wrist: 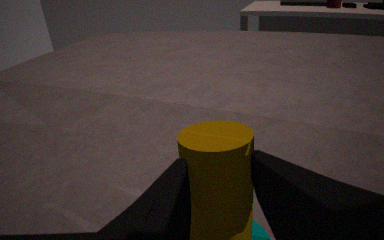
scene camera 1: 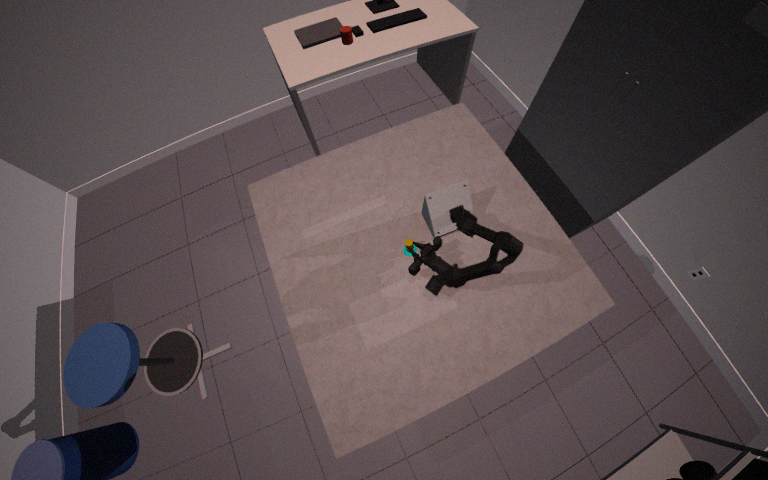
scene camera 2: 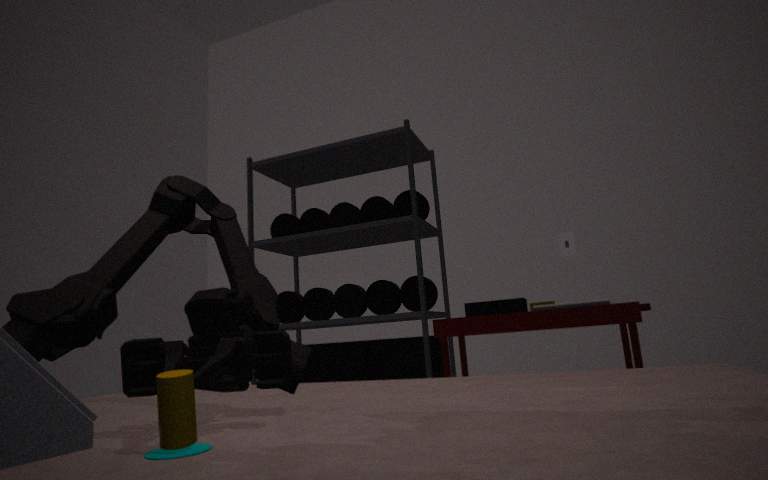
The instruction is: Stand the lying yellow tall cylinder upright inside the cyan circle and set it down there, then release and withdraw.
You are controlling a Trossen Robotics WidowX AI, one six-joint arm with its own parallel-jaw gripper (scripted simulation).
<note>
My gripper carries a yellow cylinder.
My gripper shows as well in the wrist view and in scene camera 1.
</note>
